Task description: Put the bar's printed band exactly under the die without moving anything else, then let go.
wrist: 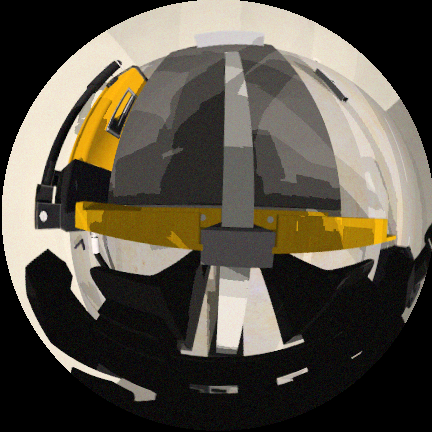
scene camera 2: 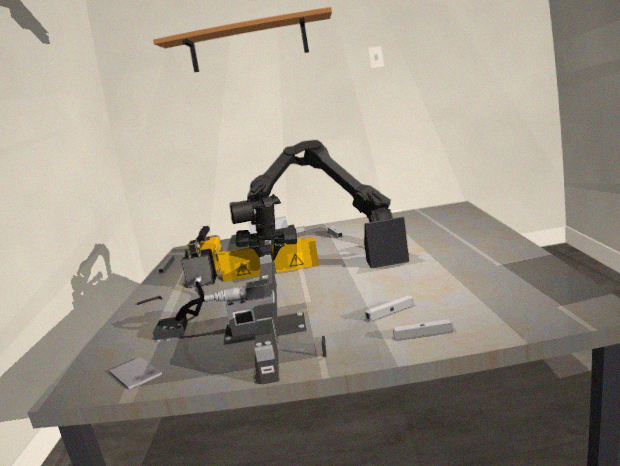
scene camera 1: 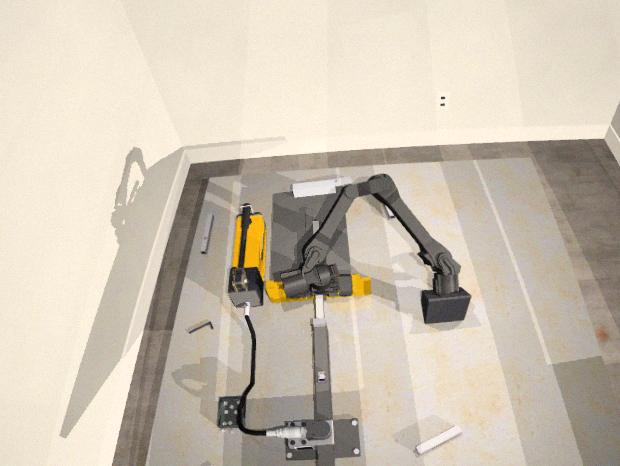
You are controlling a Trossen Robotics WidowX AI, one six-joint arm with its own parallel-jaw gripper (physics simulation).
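Seen in the pictures: arm's base, origin of its link: (scene camera 2: 384,228) (scene camera 1: 447,293).
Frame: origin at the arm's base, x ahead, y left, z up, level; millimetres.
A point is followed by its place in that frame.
A long grey bar (scene camera 1: 322,351) {z -29, x 373, y 95 mm} (scene camera 2: 267,339) {z -29, x 407, y 544 mm} (wrist: 238,120) lies on the table and passes through a yellow press frame (scene camera 1: 364,284) {z -46, x 221, y -106 mm} (scene camera 2: 299,254) {z -58, x 258, y -108 mm} (wrist: 141,225) {z -11, x 409, y -130 mm}. In the wrist view a grey die block (wrist: 238,245) {z -12, x 358, y -120 mm} sits on the frame, right over the bar. A small white and purple printed mark (scene camera 1: 321,375) {z -34, x 384, y 162 mm} sits on the bar well in front of the frame. My gripper (scene camera 1: 318,296) {z -55, x 360, y -110 mm} (scene camera 2: 267,256) {z -55, x 360, y -110 mm} (wrist: 234,244) {z -55, x 360, y -110 mm} points down just in front of the die and is shut on the bar, on a white stretch of it (wrist: 230,318) {z -35, x 364, y -54 mm}. The fingertips are hidden in the scene views.
A second yellow unit (scene camera 1: 250,240) {z -20, x 559, y -330 mm} with a black box and cable (scene camera 1: 252,342) {z -94, x 581, y 2 mm} stands left of the frame. A plug fixture (scene camera 1: 294,432) {z 12, x 464, y 317 mm} holds the bar's near end. The arm's dark base box (scene camera 1: 446,305) {z -1, x 12, y 37 mm} (scene camera 2: 386,242) {z -33, x 9, y 37 mm} is at the right. White bars (scene camera 2: 389,308) {z -90, x 114, y 384 mm} (scene camera 2: 423,329) {z -90, x 83, y 529 mm} lie loose.
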